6 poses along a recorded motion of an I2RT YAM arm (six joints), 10 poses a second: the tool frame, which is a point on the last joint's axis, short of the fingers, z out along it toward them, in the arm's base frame.
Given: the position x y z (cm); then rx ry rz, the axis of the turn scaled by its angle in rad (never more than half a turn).
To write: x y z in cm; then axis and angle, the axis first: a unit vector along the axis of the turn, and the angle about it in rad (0 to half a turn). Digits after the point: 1 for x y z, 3 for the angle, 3 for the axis.
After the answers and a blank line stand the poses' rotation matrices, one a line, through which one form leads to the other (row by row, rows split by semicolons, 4 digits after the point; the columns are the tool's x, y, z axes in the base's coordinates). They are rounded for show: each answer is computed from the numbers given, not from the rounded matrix.
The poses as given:
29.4, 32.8, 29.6, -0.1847, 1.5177, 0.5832
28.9, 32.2, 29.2, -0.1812, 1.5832, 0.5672
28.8, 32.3, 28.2, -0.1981, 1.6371, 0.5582
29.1, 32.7, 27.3, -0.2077, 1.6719, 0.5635
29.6, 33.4, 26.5, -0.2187, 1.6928, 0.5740
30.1, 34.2, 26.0, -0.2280, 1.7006, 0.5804
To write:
29.4, 32.8, 29.6, -0.113, 0.927, 0.356, 1.636
28.9, 32.2, 29.2, -0.107, 0.936, 0.335, 1.691
28.8, 32.3, 28.2, -0.114, 0.940, 0.321, 1.741
29.1, 32.7, 27.3, -0.117, 0.941, 0.317, 1.776
29.6, 33.4, 26.5, -0.121, 0.940, 0.319, 1.801
30.1, 34.2, 26.0, -0.126, 0.939, 0.320, 1.811

-0.0519 -0.4672 0.8826; 0.2441 0.8511 0.4648; -0.9684 0.2396 0.0698
-0.1075 -0.4452 0.8889; 0.2206 0.8612 0.4580; -0.9694 0.2453 0.0056
-0.1542 -0.4411 0.8841; 0.1909 0.8646 0.4647; -0.9694 0.2404 -0.0491
-0.1878 -0.4430 0.8766; 0.1780 0.8624 0.4739; -0.9659 0.2450 -0.0831
-0.2099 -0.4505 0.8677; 0.1702 0.8571 0.4862; -0.9628 0.2497 -0.1032
-0.2186 -0.4575 0.8619; 0.1649 0.8532 0.4948; -0.9618 0.2503 -0.1111

